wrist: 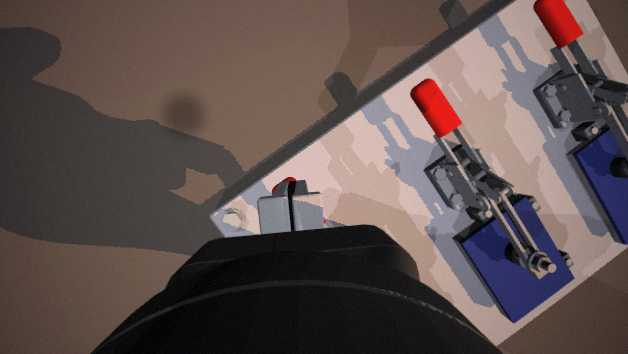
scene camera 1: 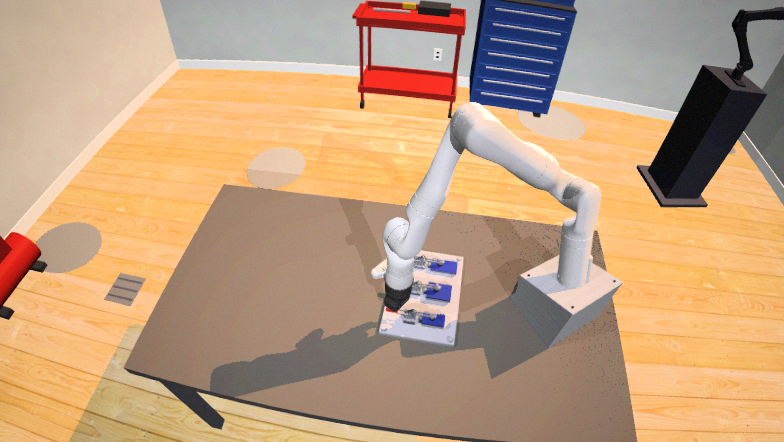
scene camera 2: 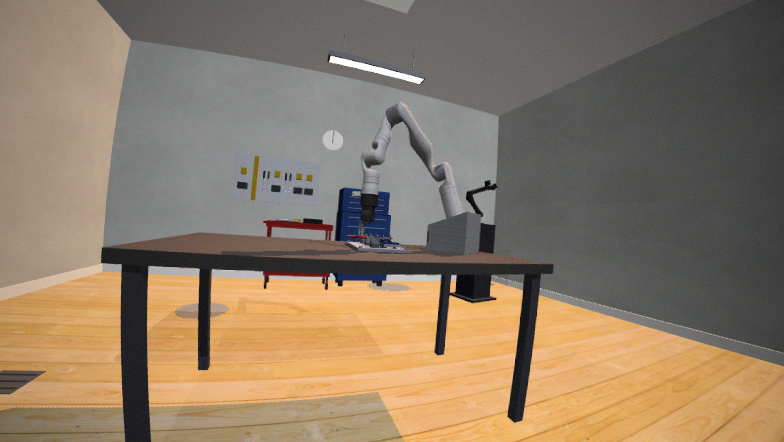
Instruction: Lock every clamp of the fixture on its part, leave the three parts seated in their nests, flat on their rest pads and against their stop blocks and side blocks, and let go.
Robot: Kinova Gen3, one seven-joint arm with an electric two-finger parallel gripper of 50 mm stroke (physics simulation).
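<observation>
The fixture plate bears three toggle clamps and three blue parts. The middle part and far part lie flat-looking under their clamp arms. Their red handles, middle and far, point away from the parts. The near part has its clamp arm over it in scene camera 1; the gripper body hides it in the wrist view. My gripper is shut and empty, at the near red handle, which is mostly hidden behind the fingers. Spindle and stop contacts cannot be judged.
The plate lies on the brown table, beside the grey robot base. A bolt head stands at the plate's near corner. A red cart and a blue drawer cabinet stand behind the table.
</observation>
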